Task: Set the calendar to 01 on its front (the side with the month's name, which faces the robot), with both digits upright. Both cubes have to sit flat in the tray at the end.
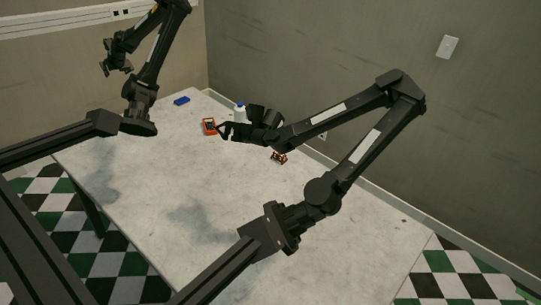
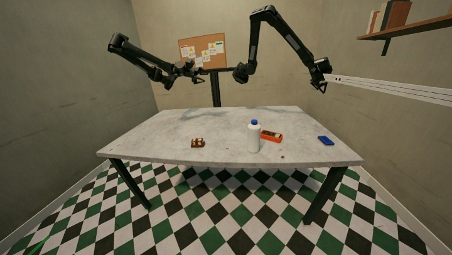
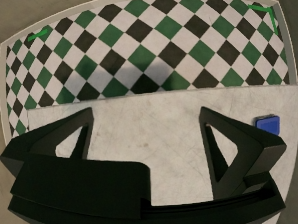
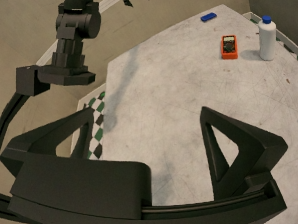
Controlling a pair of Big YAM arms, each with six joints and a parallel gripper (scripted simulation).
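The brown tray is 860 mm to the right of my left hand, 280 mm ahead of it and 240 mm below it. Also, from my left hand: blue block: 300 mm ahead, 230 mm below, 110 mm to the right; then white bottle: 550 mm to the right, 330 mm ahead, 160 mm below.
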